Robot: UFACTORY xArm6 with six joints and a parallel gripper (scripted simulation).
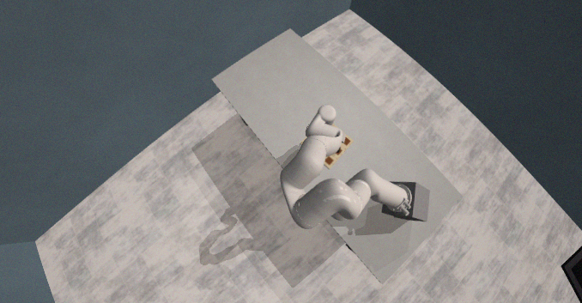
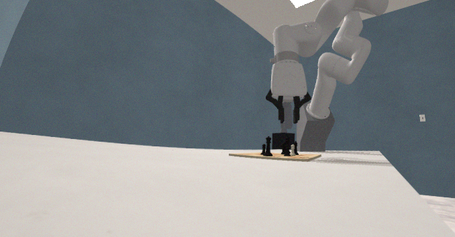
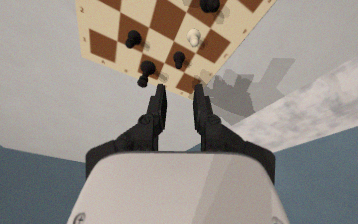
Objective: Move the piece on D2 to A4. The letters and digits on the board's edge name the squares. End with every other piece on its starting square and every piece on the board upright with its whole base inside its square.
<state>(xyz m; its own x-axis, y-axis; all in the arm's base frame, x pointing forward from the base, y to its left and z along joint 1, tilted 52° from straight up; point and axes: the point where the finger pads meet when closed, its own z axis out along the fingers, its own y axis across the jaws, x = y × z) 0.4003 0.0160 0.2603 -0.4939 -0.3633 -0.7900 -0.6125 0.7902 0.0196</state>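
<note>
The white pawn lies 10 cm below my hand, 3 cm behind it and 1 cm to the right of it. From my hand the other things lie so: chessboard 11 cm below, 5 cm to the right, 2 cm behind.
</note>
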